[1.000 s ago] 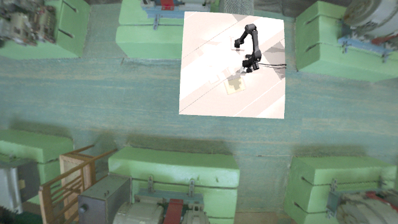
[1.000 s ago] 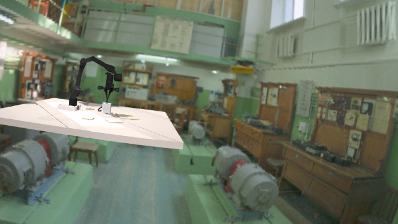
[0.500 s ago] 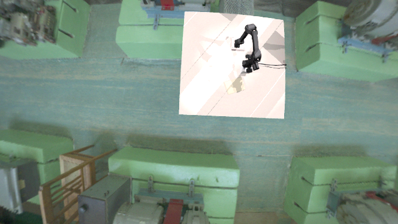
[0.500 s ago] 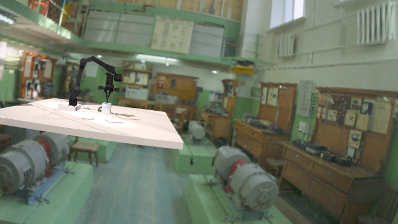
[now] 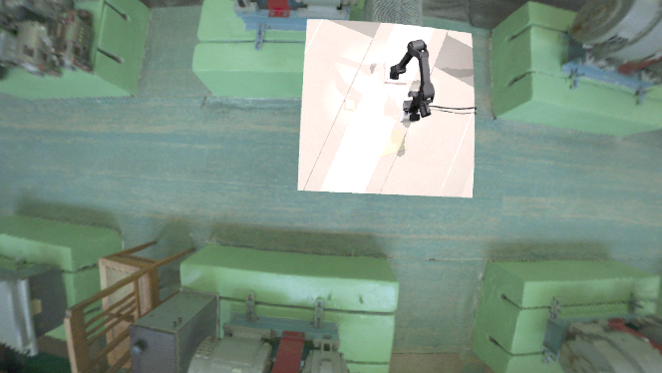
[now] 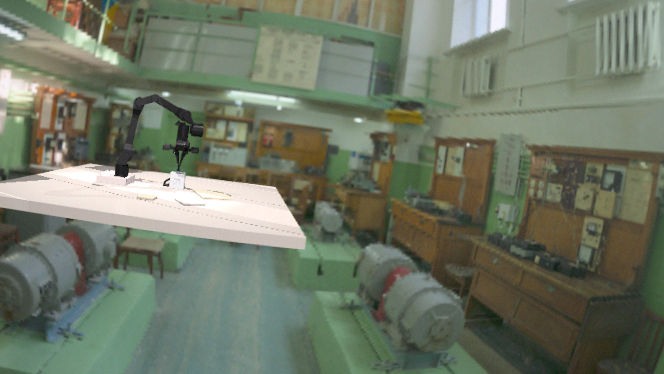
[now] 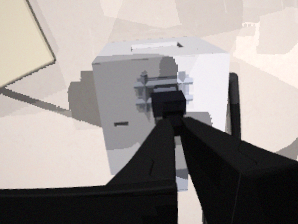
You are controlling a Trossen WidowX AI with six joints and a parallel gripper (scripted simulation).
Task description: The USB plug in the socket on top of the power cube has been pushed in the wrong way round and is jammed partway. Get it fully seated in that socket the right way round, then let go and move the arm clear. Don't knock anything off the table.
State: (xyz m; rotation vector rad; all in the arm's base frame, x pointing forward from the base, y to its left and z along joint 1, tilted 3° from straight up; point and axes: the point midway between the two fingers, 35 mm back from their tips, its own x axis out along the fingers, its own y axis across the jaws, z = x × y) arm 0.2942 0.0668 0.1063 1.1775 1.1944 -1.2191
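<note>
Right now the black USB plug is 20 mm below my gripper tip. Round my gripper tip: tile: 380 mm to the right, 110 mm below, 90 mm behind.
</note>
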